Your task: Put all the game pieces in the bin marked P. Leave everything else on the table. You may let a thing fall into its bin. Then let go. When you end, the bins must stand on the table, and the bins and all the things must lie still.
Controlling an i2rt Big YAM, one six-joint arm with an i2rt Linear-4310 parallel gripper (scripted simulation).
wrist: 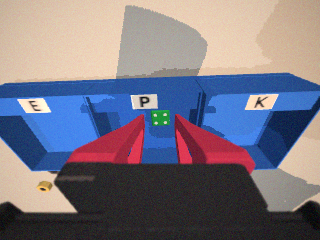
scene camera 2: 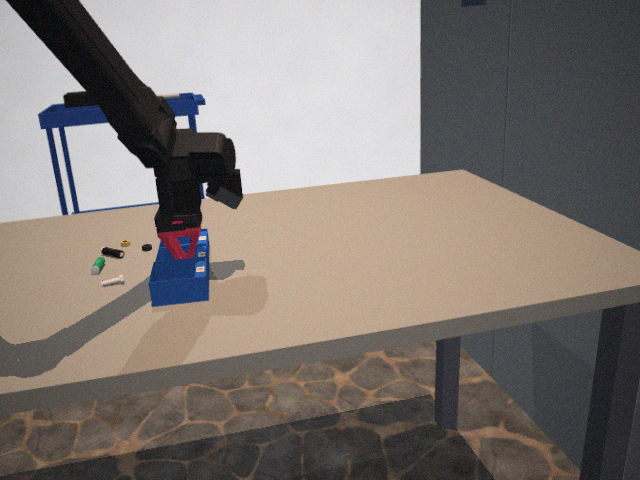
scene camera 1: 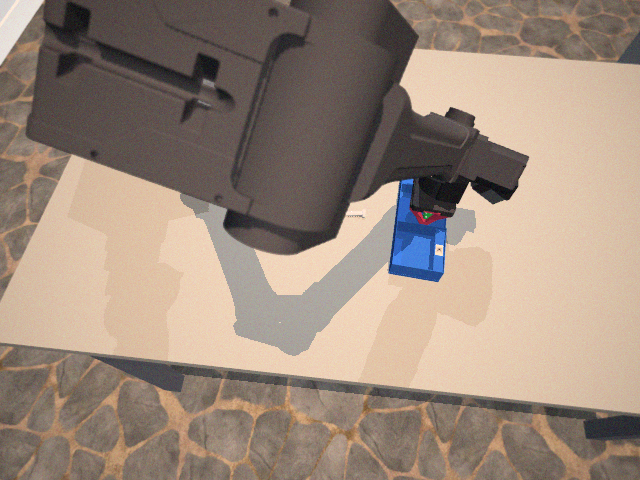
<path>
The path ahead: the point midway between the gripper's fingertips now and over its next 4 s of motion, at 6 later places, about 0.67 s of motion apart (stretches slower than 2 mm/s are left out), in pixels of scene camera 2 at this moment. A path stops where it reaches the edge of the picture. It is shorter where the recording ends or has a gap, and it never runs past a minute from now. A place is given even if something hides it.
The gripper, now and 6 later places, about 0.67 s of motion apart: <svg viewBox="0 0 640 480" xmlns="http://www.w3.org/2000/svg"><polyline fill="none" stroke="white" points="186,265 183,255 182,240 177,225 170,181 167,149 166,150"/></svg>
</path>
